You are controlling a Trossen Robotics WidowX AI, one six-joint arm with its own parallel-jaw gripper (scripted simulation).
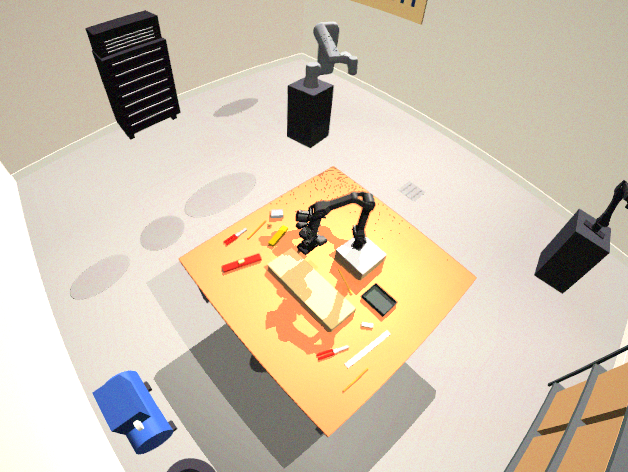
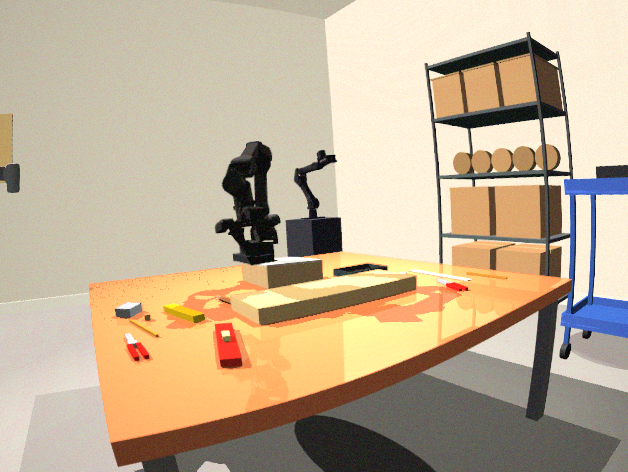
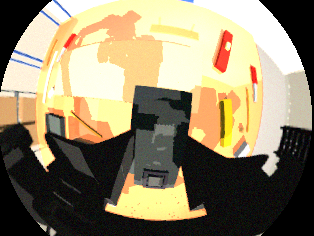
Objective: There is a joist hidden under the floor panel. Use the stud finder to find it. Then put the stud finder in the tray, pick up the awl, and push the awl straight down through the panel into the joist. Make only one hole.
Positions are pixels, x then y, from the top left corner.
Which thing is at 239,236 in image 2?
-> The gripper.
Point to a stud finder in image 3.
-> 162,116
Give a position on a red level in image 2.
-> At 229,354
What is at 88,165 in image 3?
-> The gripper.
